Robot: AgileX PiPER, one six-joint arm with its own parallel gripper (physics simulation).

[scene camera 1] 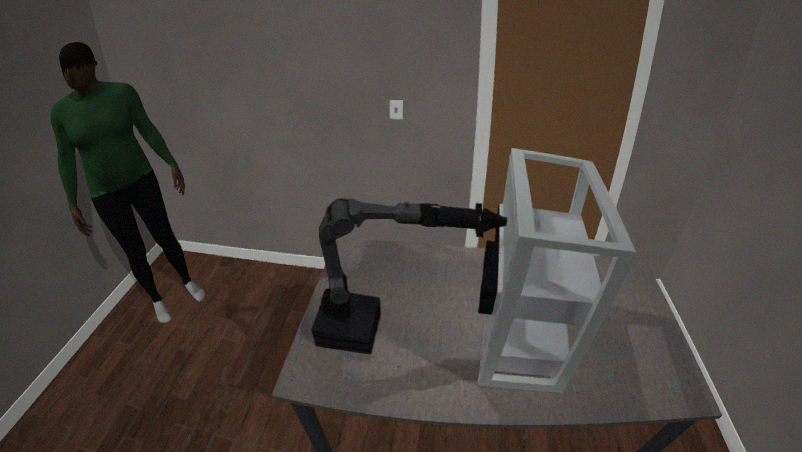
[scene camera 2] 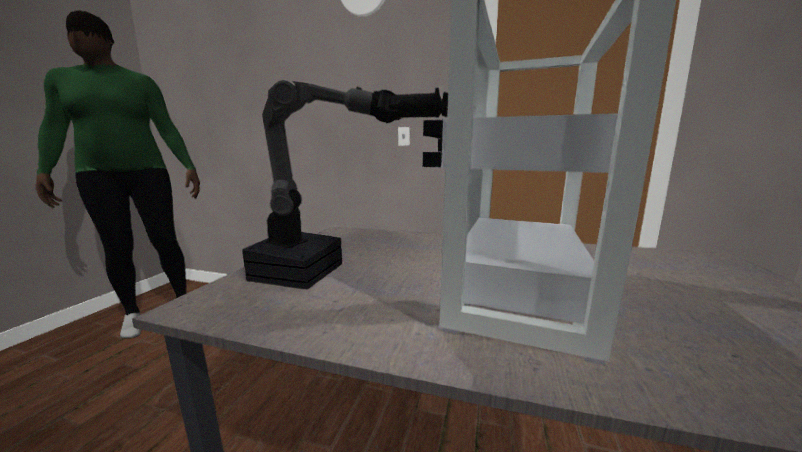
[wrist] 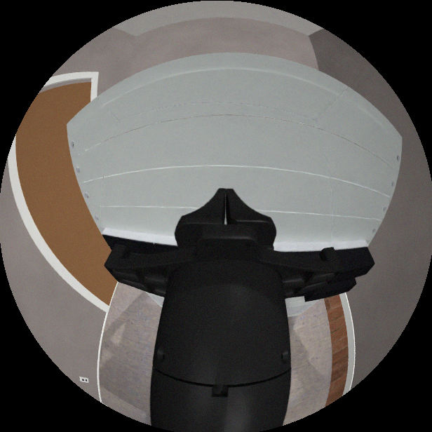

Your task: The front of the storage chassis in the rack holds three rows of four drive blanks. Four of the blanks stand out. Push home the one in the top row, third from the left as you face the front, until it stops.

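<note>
My gripper (scene camera 1: 505, 220) (wrist: 225, 197) is shut, its fingertips together and empty, close in front of the rack (scene camera 1: 561, 243) (scene camera 2: 456, 235). Contact cannot be told. In scene camera 2, its tips are hidden behind the rack's near front post. The storage chassis (scene camera 1: 561, 275) (scene camera 2: 539, 143) is a pale box in the rack. Black drive blanks (scene camera 1: 489, 275) (scene camera 2: 432, 128) stand out at the near end of its front. A lower standing-out blank (scene camera 2: 431, 159) (wrist: 334, 291) also shows. More black blanks (wrist: 140, 242) show left of the gripper in the wrist view. The third top-row blank is hidden by my gripper.
Pale panels (wrist: 235, 140) cover the rack front above the blanks. A second pale box (scene camera 1: 536, 339) (scene camera 2: 527, 244) sits low in the rack. The rack stands on the grey table (scene camera 1: 426, 370) (scene camera 2: 359, 336). A person in green (scene camera 1: 106, 134) (scene camera 2: 112, 117) stands beyond the table at the left.
</note>
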